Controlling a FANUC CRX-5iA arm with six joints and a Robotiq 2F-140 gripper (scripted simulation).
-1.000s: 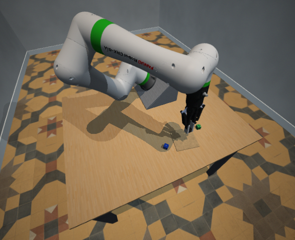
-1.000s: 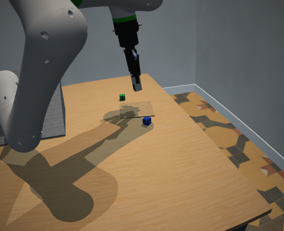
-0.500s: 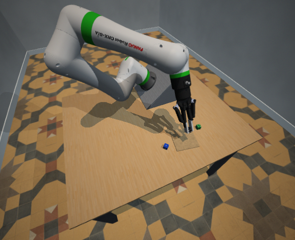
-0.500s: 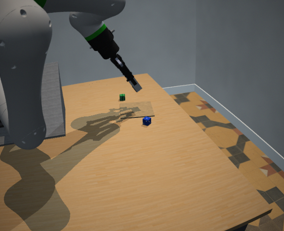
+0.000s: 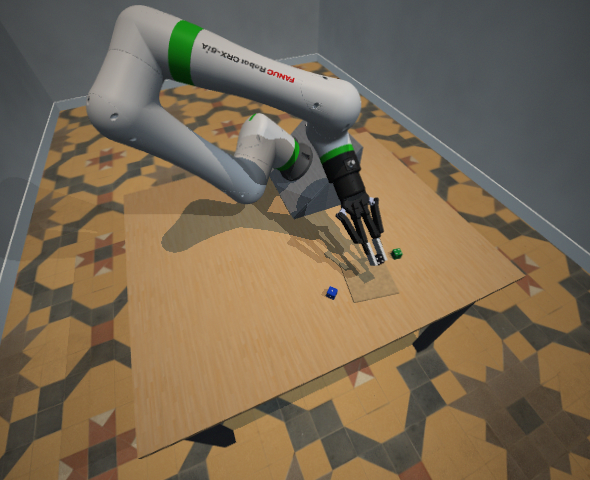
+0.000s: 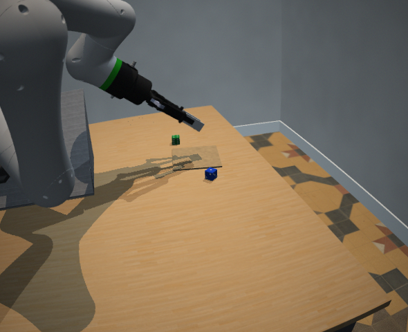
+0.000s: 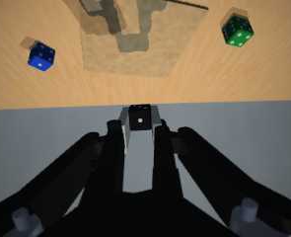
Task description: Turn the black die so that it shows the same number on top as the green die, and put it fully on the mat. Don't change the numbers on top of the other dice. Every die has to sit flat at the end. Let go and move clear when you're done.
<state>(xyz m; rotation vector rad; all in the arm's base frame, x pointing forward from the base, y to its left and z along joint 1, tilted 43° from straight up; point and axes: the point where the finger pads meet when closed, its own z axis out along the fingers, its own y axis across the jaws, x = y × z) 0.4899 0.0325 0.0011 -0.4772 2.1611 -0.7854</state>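
Now: the tan mat 1 cm ahead of my hand and 12 cm below it. From my hand the other things lie so: black die (2 cm ahead, 2 cm below); green die (2 cm behind, 13 cm to the left, 11 cm below); blue die (2 cm ahead, 13 cm to the right, 11 cm below).
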